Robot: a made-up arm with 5 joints. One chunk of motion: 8 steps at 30 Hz.
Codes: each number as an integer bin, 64 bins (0 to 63) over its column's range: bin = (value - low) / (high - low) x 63, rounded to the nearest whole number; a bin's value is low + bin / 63 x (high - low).
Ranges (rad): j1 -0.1..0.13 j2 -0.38..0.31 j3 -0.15..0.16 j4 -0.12..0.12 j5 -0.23..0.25
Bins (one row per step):
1: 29 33 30 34 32
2: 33 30 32 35 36
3: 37 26 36 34 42
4: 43 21 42 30 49
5: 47 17 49 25 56
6: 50 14 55 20 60
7: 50 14 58 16 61
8: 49 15 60 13 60
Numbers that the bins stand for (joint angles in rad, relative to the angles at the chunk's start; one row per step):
1: 0.0059 -0.0186 -0.0024 0.0095 0.0138
2: 0.0205 -0.0514 0.0075 0.0133 0.0443
3: 0.0351 -0.0952 0.0271 0.0095 0.0900
4: 0.0570 -0.1500 0.0567 -0.0057 0.1433
5: 0.0716 -0.1938 0.0911 -0.0248 0.1967
6: 0.0825 -0.2267 0.1206 -0.0438 0.2271
7: 0.0825 -0.2267 0.1354 -0.0590 0.2348
8: 0.0789 -0.2157 0.1452 -0.0705 0.2271

